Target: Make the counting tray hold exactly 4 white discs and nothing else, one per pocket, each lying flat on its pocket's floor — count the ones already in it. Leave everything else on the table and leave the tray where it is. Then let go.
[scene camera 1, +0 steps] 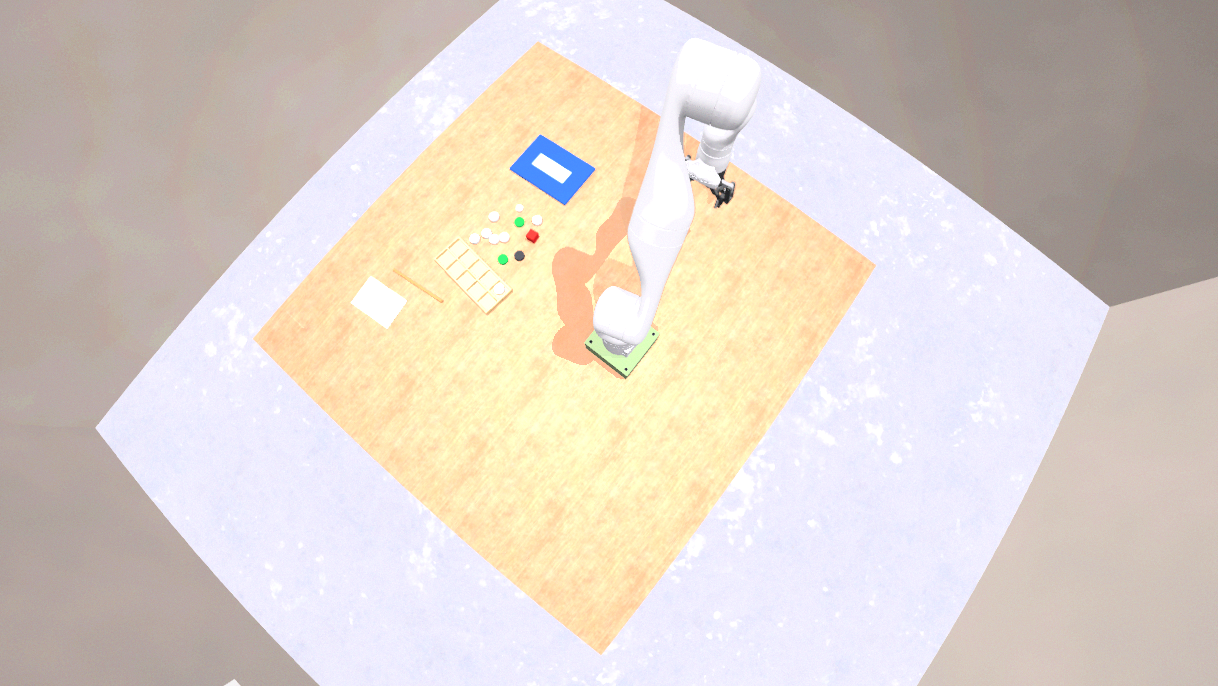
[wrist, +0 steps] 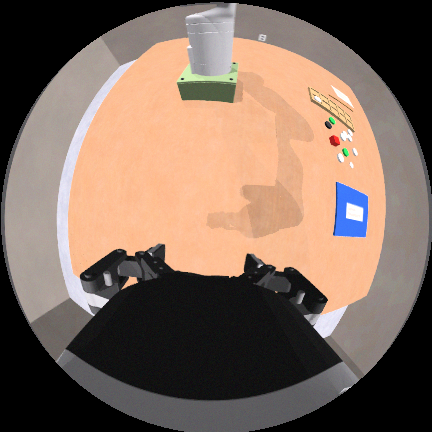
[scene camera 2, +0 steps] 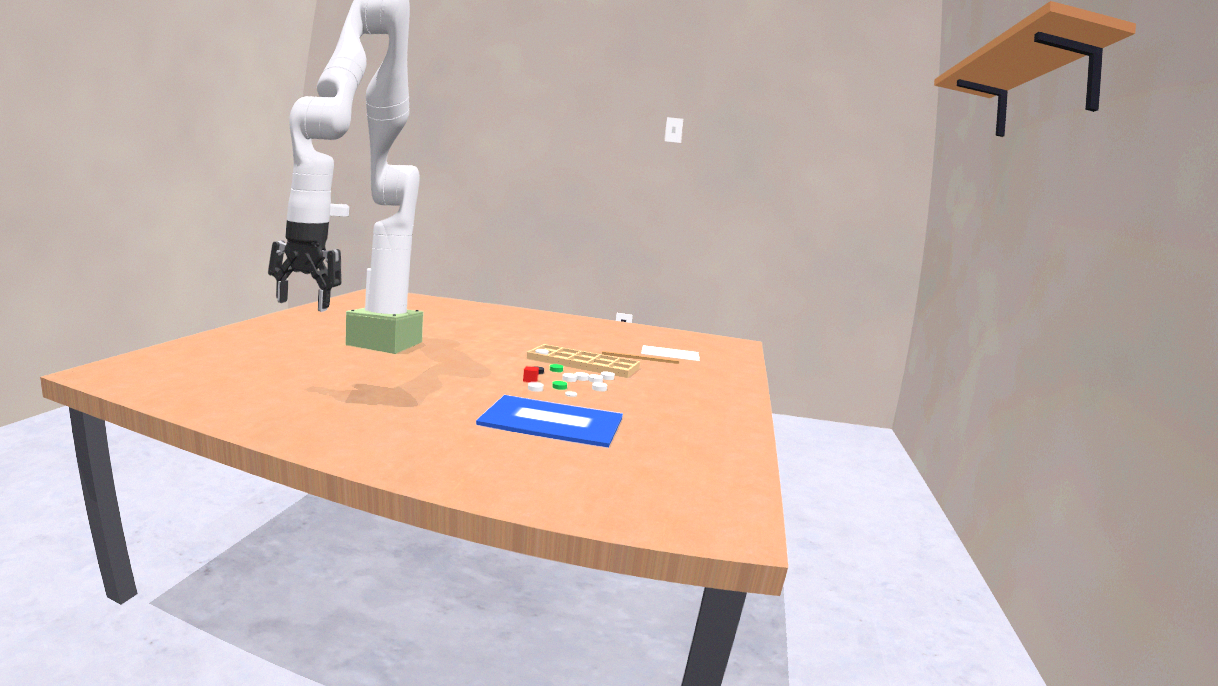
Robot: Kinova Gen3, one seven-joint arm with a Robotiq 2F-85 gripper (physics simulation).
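The counting tray [scene camera 1: 461, 288] [scene camera 2: 633, 371] is a light wooden grid of two rows of pockets. One white disc [scene camera 1: 499, 289] [scene camera 2: 542, 351] [wrist: 317, 99] sits in a pocket at the end nearest the robot's base. Several white discs lie loose on the table beside the tray, some close together; one of them [scene camera 1: 536, 219] [scene camera 2: 535, 386] [wrist: 340, 157] lies near the red cube, and a smaller white piece [scene camera 1: 519, 207] [scene camera 2: 571, 393] [wrist: 351, 165] lies nearest the blue panel. My gripper [scene camera 2: 302, 302] [wrist: 204, 257] is open and empty, high above the table and far from the tray.
Two green discs [scene camera 1: 519, 222] [scene camera 1: 502, 259], a black disc [scene camera 1: 519, 255] and a red cube [scene camera 1: 532, 236] [scene camera 2: 530, 374] [wrist: 334, 140] lie among the white discs. A blue panel with a white centre [scene camera 1: 528, 172] [scene camera 2: 494, 415] lies beyond them. A thin stick [scene camera 1: 418, 286] and white sheet [scene camera 1: 378, 302] lie past the tray.
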